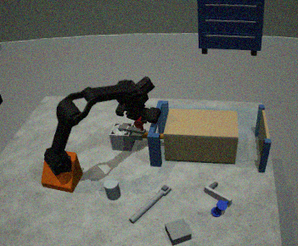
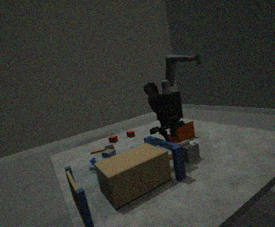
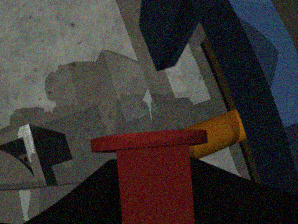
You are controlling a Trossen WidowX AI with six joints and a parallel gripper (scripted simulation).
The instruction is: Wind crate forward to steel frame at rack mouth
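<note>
Right now my gripper tip is 40 mm past the winch handle with red knob, 30 mm above it and 10 mm to the left of it. The rest, counted from my gripper tip: red handle 20 mm to the right, 10 mm behind; blue knob 390 mm to the right, 300 mm ahead, 100 mm below; grey winch 120 mm behind, 100 mm below, 10 mm to the left.
</note>
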